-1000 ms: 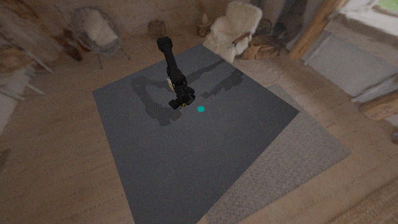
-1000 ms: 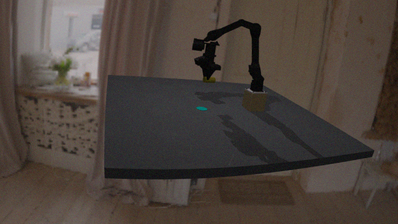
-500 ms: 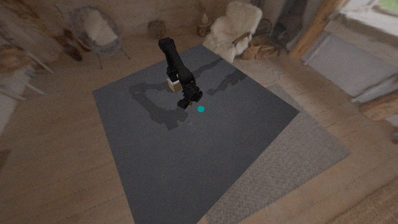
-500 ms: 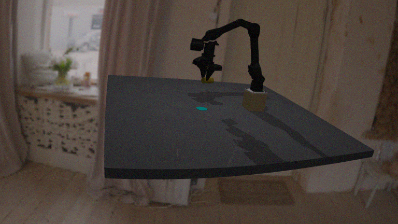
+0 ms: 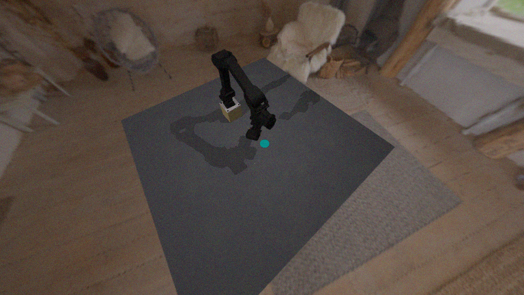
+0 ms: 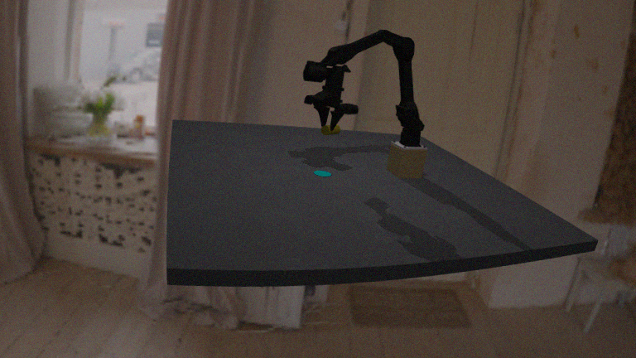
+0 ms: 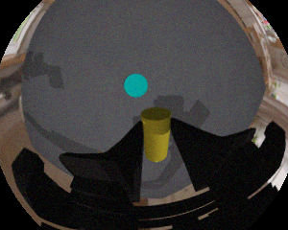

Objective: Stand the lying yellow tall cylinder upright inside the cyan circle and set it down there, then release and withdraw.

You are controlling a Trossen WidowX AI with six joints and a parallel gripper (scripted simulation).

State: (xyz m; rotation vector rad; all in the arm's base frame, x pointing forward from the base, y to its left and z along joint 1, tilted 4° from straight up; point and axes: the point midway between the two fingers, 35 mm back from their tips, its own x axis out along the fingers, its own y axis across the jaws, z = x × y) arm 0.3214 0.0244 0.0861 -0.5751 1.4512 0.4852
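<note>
Now: gripper tip 140 mm above the cyan circle and 40 mm to the right of it. Round my gripper tip: yellow cylinder: 20 mm behind, 10 mm to the right.
</note>
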